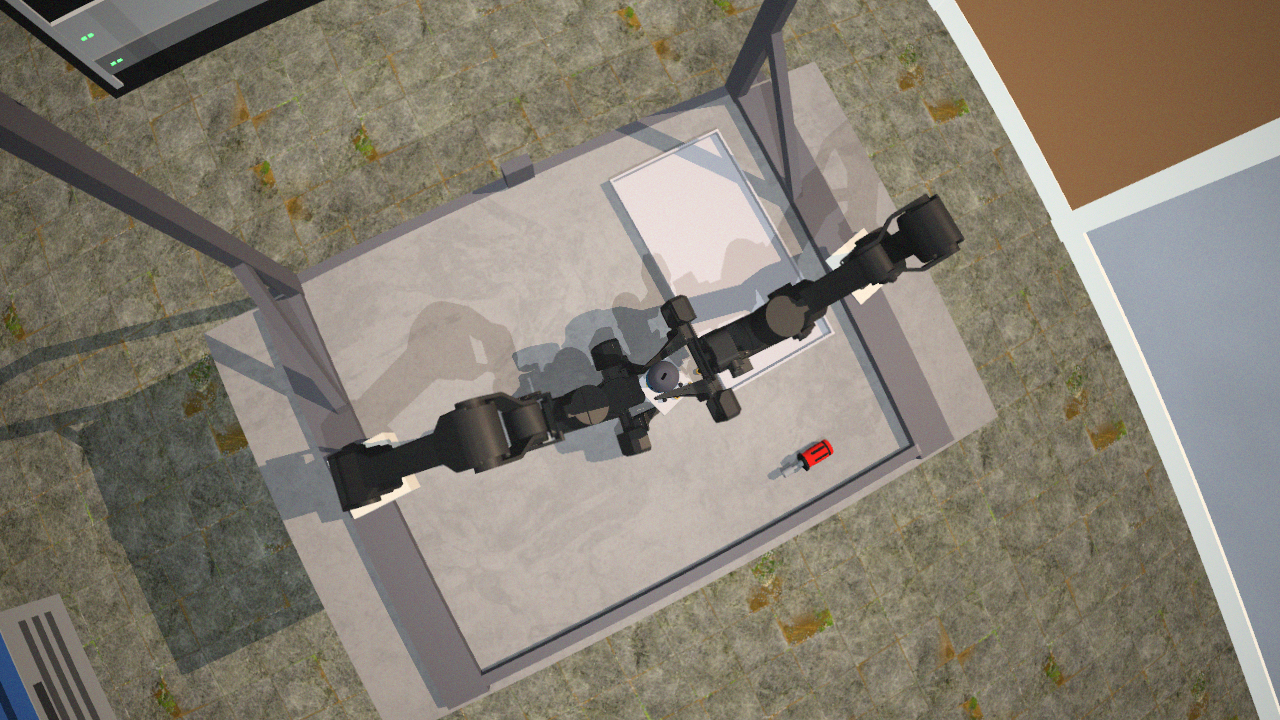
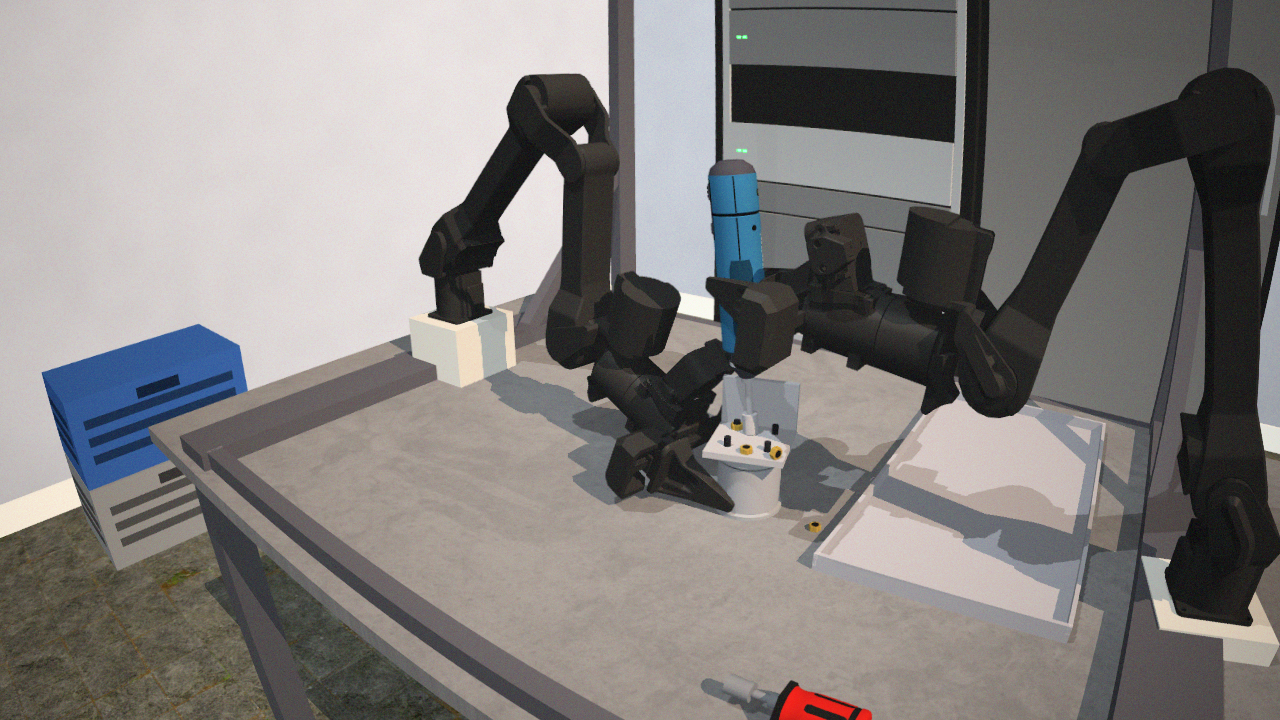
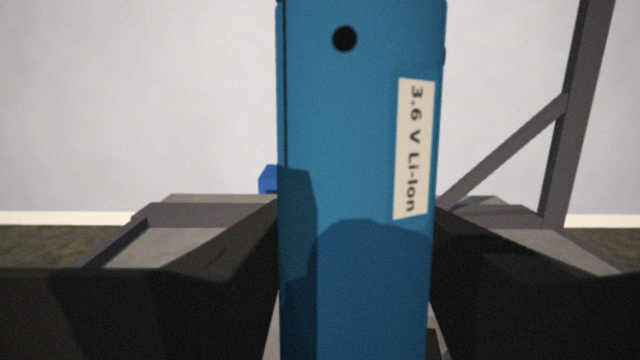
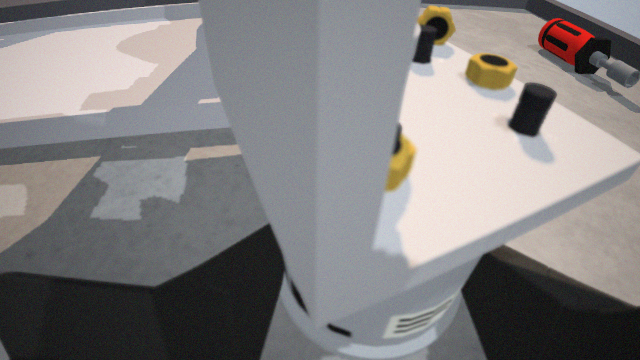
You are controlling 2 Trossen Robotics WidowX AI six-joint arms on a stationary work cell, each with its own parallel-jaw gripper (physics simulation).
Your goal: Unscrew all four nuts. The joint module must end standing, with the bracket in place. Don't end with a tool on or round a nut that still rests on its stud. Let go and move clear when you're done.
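Frame: origin at the left arm's base, x ahead, y left, z up, level; metres.
Seen in the pictures: left gripper, fingertip midpoint: [image 1: 647, 384] [image 2: 720, 277] [image 3: 347, 212]; right gripper, fingertip midpoint: [image 2: 753, 496]; left arm's base, origin of the base link: [image 2: 1206, 597]; right arm's base, origin of the base link: [image 1: 368, 475] [image 2: 460, 314].
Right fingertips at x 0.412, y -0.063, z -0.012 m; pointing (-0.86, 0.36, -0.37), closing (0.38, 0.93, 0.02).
Offsets run from my right fingertips to a thing's top centre. "spot": to the spot under its first point.
The white joint module {0.007 m ahead, 0.003 m right, 0.064 m up} [image 2: 756, 492] [image 4: 425, 320] stands upright, the grey-white bracket [image 2: 780, 404] [image 4: 280, 100] on top. My right gripper [image 2: 726, 465] [image 4: 370, 235] is shut on the module. My left gripper [image 1: 663, 376] [image 2: 729, 335] [image 3: 347, 212] is shut on an upright blue power screwdriver {0.025 m ahead, 0.017 m right, 0.295 m up} [image 2: 736, 241] [image 3: 355, 150], its socket low over the bracket plate. One nut {0.004 m ahead, 0.023 m left, 0.061 m up} [image 2: 746, 449] [image 4: 491, 71] lies flat between studs; another {0.023 m back, 0.025 m left, 0.066 m up} [image 2: 776, 453] [image 4: 437, 25] leans at the plate corner. A third nut {spot: 0.025 m ahead, 0.016 m right, 0.062 m up} [image 2: 736, 423] [image 4: 401, 162] is by the back-left stud, partly hidden; seating unclear. A fourth nut {0.063 m back, 0.019 m left, 0.005 m down} [image 2: 814, 526] lies on the table.
A white tray {0.223 m back, 0.105 m right, 0.006 m up} [image 1: 689, 214] [image 2: 939, 546] [image 4: 75, 75] lies beside the module, close to the nut on the table. A red nut driver {0.107 m back, 0.254 m left, 0.019 m up} [image 1: 815, 454] [image 2: 819, 702] [image 4: 570, 42] lies near the table's front edge. Both arms reach in low over the module.
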